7 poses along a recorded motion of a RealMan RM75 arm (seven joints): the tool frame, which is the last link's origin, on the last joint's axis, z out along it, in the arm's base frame.
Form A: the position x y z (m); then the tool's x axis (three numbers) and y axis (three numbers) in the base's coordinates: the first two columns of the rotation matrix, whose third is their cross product.
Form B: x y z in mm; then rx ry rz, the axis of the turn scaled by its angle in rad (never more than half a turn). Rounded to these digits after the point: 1 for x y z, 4 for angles.
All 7 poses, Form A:
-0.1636, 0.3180, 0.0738, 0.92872, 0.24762, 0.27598, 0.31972, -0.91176, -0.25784
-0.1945, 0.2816, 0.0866, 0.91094, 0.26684, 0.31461, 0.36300, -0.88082, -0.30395
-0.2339, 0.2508, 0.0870, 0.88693, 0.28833, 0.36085, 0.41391, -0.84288, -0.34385
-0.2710, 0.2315, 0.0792, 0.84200, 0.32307, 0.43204, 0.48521, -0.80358, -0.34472
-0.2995, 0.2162, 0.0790, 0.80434, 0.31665, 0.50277, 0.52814, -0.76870, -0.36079
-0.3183, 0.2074, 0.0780, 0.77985, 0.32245, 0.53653, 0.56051, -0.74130, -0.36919
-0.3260, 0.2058, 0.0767, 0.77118, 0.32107, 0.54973, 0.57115, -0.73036, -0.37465
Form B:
-163.6, 318.0, 73.8, -2.7865, -0.4197, -0.3431
-194.5, 281.6, 86.6, -2.7131, -0.4630, -0.3753
-233.9, 250.8, 87.0, -2.6360, -0.5147, -0.4147
-271.0, 231.5, 79.2, -2.5706, -0.5972, -0.4935
-299.5, 216.2, 79.0, -2.4948, -0.6275, -0.5757
-318.3, 207.4, 78.0, -2.4473, -0.6588, -0.6082
-326.0, 205.8, 76.7, -2.4270, -0.6666, -0.6209

